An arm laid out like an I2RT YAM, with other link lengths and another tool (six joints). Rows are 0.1 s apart.
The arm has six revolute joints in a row. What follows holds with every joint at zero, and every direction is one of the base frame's.
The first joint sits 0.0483 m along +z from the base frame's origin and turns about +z.
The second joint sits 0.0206 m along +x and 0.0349 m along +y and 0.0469 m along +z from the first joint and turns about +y.
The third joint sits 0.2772 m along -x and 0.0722 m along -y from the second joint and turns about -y.
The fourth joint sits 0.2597 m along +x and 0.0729 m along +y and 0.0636 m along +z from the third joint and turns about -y.
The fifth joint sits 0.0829 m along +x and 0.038 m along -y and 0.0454 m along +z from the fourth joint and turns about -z.
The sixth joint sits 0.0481 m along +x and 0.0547 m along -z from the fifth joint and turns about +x.
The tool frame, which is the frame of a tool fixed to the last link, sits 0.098 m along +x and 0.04 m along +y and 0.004 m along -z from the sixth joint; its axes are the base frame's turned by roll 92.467, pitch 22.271 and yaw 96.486 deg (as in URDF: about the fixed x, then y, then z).
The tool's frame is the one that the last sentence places.
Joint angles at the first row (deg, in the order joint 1, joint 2, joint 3, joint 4, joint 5, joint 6):
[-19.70, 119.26, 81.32, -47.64, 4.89, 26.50]
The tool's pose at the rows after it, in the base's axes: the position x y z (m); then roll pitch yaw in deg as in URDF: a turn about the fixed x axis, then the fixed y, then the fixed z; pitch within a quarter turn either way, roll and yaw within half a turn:
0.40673 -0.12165 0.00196 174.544 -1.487 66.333
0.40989 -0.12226 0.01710 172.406 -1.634 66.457
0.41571 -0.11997 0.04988 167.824 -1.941 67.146
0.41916 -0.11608 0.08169 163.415 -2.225 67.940
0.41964 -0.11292 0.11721 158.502 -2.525 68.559
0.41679 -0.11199 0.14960 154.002 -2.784 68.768
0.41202 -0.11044 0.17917 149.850 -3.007 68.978
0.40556 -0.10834 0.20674 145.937 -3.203 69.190
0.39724 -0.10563 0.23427 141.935 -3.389 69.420
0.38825 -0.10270 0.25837 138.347 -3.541 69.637
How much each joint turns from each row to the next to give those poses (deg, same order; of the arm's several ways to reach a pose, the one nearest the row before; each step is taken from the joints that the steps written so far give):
[0.00, -0.72, 0.00, -0.02, -0.01, 0.00]
[0.06, -2.14, 0.00, 0.00, 0.00, 0.00]
[0.55, -4.59, 0.00, 0.00, 0.00, 0.00]
[0.63, -4.42, 0.00, 0.00, 0.00, 0.00]
[0.42, -4.91, 0.00, 0.00, 0.01, 0.00]
[0.00, -4.51, 0.00, 0.00, 0.00, 0.00]
[0.00, -4.15, 0.00, 0.00, 0.00, 0.00]
[0.00, -3.93, 0.00, -0.02, 0.00, 0.00]
[0.00, -4.00, 0.00, 0.00, -0.01, 0.00]
[0.00, -3.59, 0.00, 0.00, 0.00, 0.00]

